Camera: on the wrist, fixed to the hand. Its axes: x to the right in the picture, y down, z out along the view.
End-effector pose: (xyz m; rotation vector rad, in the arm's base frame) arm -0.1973 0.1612 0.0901 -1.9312 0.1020 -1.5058
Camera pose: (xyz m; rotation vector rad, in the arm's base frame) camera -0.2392 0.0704 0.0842 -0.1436 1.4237 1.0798
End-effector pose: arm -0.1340 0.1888 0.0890 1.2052 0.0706 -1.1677
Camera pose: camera -0.0412 0.2261 0.0827 -0.0585 -1.6770 1.3123
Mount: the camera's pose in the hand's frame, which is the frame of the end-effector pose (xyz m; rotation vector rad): 0.0221 0.0590 -0.0779 0.2023 -0.6227 3.0520
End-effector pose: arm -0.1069 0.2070 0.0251 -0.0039 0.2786 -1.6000
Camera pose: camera -0.0636 0.1976 -0.0648 0.0521 -0.3976 1.4479
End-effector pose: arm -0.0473 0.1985 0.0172 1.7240 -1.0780 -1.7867
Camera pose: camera 0.0131 0.1278 0.0545 -1.1741 -1.6745 0.2536
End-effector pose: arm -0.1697 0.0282 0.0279 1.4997 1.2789 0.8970
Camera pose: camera -0.2211 0.0639 0.1061 -1.6540 1.7690 -0.8178
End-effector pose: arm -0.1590 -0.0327 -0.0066 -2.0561 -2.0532 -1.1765
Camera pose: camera -0.1493 -0.0608 0.0891 -1.9360 1.6356 0.4636
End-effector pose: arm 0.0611 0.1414 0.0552 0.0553 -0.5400 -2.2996
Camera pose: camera 0.1007 0.0610 0.0105 -0.7641 -0.3326 0.7851
